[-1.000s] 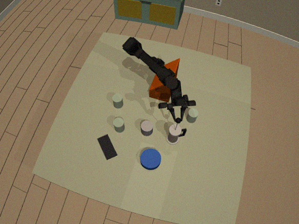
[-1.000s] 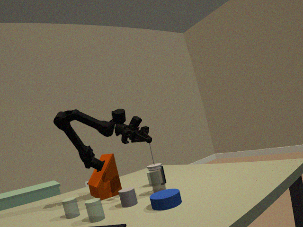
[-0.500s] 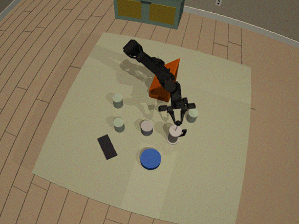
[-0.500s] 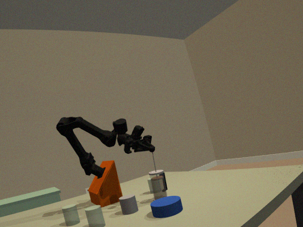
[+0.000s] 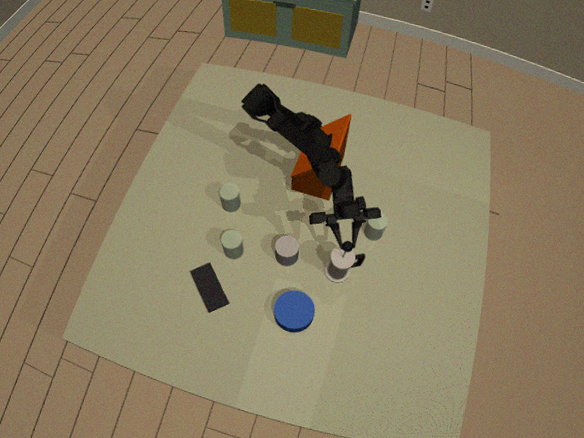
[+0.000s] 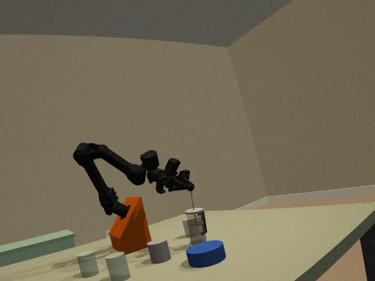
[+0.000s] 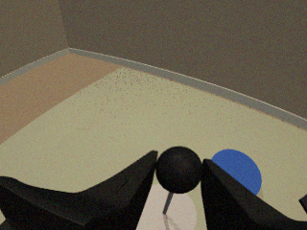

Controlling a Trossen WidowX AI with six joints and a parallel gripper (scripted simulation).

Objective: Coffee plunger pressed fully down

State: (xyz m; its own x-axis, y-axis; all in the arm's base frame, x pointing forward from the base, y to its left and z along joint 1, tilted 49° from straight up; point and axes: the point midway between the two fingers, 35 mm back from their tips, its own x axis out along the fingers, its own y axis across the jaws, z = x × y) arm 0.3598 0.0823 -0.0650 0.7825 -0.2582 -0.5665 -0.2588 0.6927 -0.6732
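The coffee press lies 20 mm behind my gripper tip, 10 mm to the left of it and 110 mm below it.
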